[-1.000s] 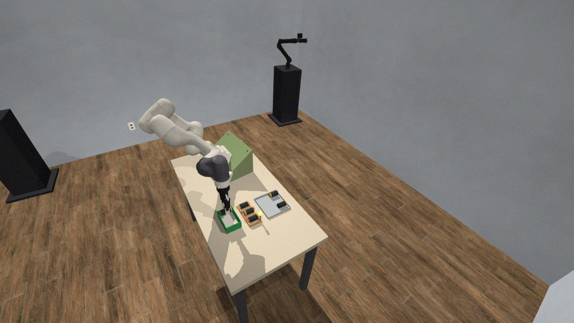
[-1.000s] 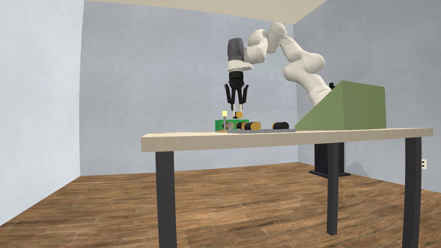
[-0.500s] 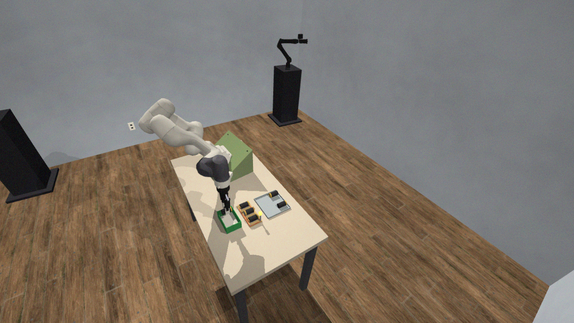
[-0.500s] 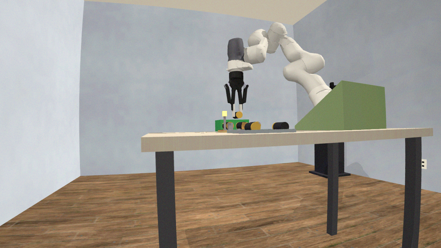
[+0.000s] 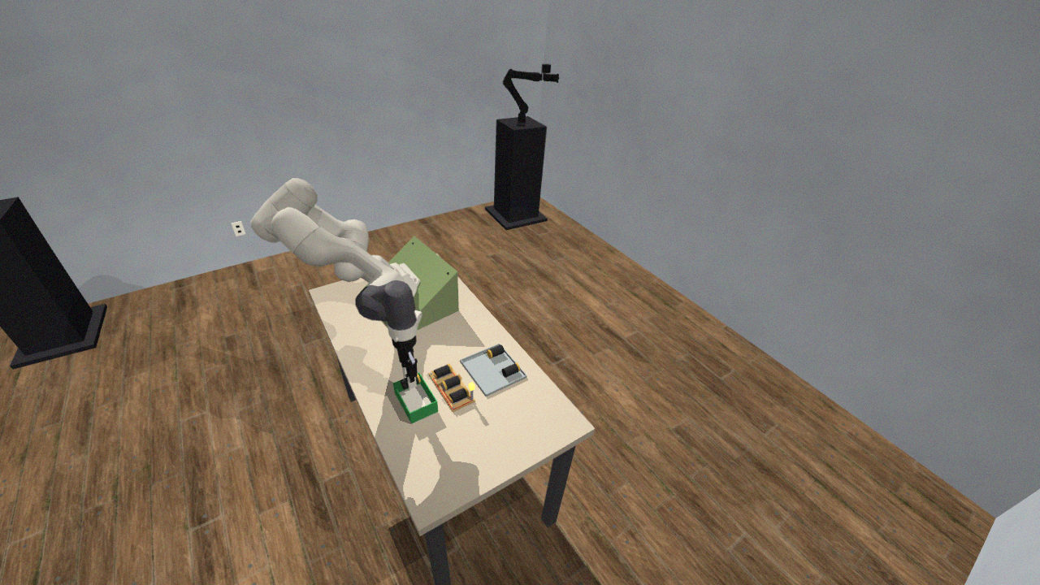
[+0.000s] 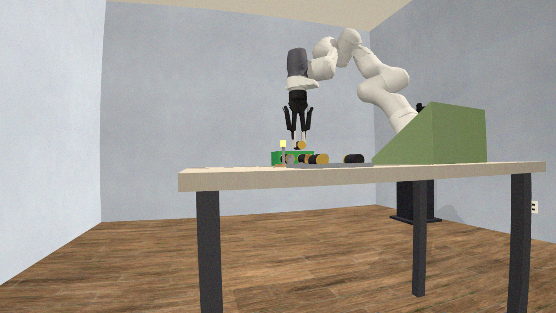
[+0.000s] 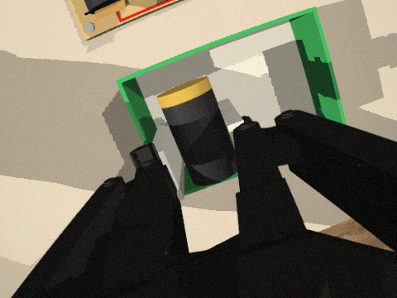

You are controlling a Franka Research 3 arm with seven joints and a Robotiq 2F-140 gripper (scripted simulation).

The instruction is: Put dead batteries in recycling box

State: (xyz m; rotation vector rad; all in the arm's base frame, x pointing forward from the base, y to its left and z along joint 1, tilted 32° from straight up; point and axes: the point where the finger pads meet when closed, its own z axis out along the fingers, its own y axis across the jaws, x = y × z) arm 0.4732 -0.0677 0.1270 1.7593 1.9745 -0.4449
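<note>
The green recycling box is 9 cm below my hand and 3 cm ahead of it. From my hand the other things lie so: battery holder 14 cm to the left, 10 cm below, 2 cm ahead; then grey tray 32 cm to the left, 10 cm below, 1 cm ahead; then bulb post 18 cm to the left, 11 cm ahead, 7 cm below.
</note>
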